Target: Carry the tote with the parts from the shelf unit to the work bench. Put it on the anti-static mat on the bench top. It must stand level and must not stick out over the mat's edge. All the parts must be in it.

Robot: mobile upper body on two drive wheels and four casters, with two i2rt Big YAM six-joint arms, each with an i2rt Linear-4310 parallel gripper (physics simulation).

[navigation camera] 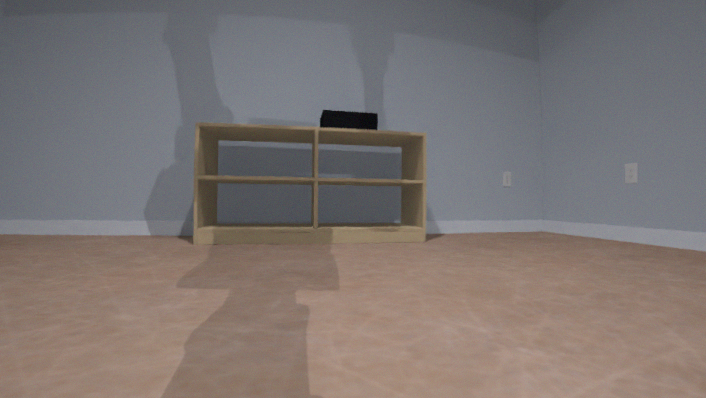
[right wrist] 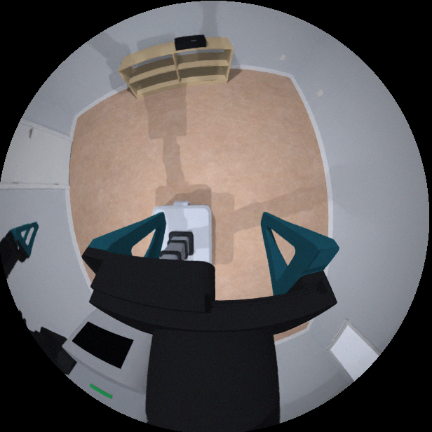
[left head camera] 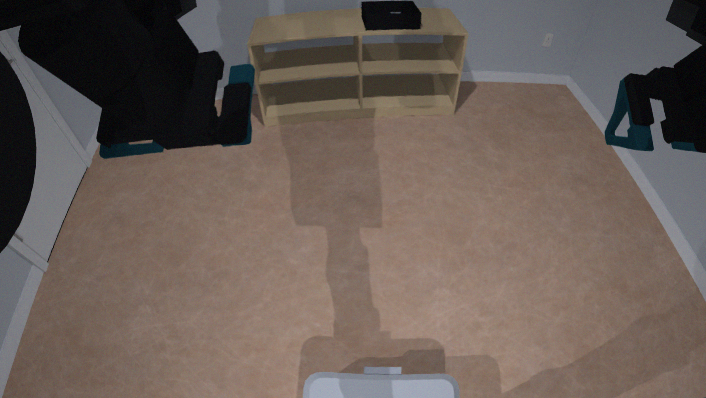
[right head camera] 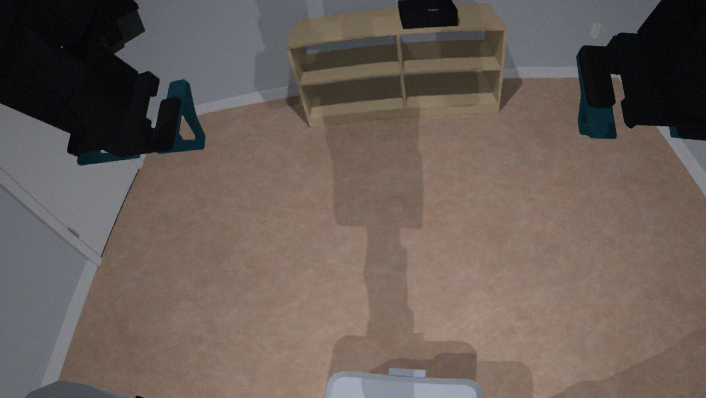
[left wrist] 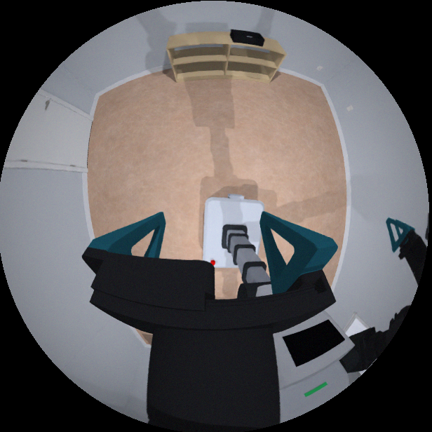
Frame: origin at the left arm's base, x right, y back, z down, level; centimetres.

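Seen in the pictures: left gripper, fingertip midpoint: [left head camera: 203, 141] [right head camera: 169, 147]; right gripper, fingertip midpoint: [left head camera: 640, 140] [right head camera: 626, 128].
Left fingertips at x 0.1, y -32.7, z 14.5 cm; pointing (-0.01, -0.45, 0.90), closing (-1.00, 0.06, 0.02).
A point is followed by its place in that frame.
The light wooden shelf unit [left head camera: 310, 25] {x -18.8, y -199.6, z 79.9 cm} [right head camera: 345, 26] {x -20.5, y -199.8, z 80.0 cm} [left wrist: 200, 39] [right wrist: 150, 54] [navigation camera: 315, 200] {x 9.2, y -188.7, z 118.5 cm} stands against the far wall, with two upper and two lower bays. A black box [left head camera: 391, 17] {x 25.9, y -193.9, z 72.3 cm} [right head camera: 427, 16] {x 25.8, y -193.9, z 73.2 cm} [left wrist: 247, 37] [right wrist: 190, 42] [navigation camera: 349, 120] {x 26.6, y -194.1, z 74.9 cm} sits on its top board, right of the middle; I cannot tell whether it is the tote, and no parts show. My left gripper [left head camera: 192, 142] {x 0.1, y -32.7, z 14.5 cm} [right head camera: 149, 150] {x 0.1, y -32.7, z 14.5 cm} [left wrist: 212, 216] and right gripper [left head camera: 662, 142] {x 46.0, y -34.3, z 13.3 cm} [right head camera: 644, 127] {x 46.0, y -34.3, z 13.3 cm} [right wrist: 214, 215] are open and empty, far from the shelf. The work bench and mat do not show.
My pale base [left head camera: 350, 387] {x 12.0, y -26.8, z 115.0 cm} [right head camera: 370, 387] {x 11.4, y -26.9, z 115.0 cm} [left wrist: 216, 212] [right wrist: 200, 220] shows low in the head views. A white door [left head camera: 50, 150] {x -179.9, y -129.2, z 105.6 cm} [left wrist: 50, 135] [right wrist: 35, 155] is at the left. A wall with white skirting runs along the right. Brown floor [navigation camera: 500, 310] {x 55.6, y -92.0, z 141.0 cm} lies between my base and the shelf.
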